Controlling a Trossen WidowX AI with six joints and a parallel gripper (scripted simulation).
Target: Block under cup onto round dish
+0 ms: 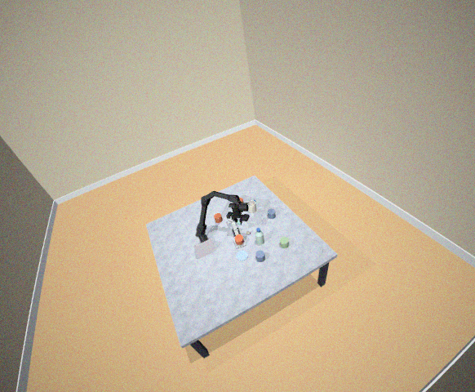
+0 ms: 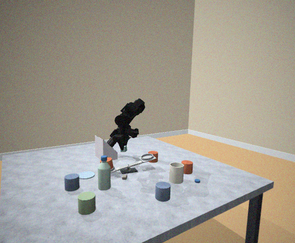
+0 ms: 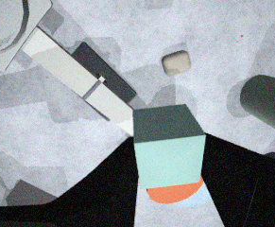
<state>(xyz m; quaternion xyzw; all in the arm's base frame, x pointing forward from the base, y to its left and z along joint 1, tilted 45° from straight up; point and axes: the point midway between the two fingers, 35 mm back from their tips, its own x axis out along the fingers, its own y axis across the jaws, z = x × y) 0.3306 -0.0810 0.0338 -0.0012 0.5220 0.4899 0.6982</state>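
Right now the pale blue round dish is 10 cm behind my gripper tip, 20 cm to the right of it and 15 cm below it. Also, from my gripper tip: balance: 3 cm behind, 5 cm to the left, 12 cm below; then brown block: 5 cm ahead, 2 cm to the right, 15 cm below; then beige cup: 22 cm ahead, 23 cm to the left, 11 cm below.
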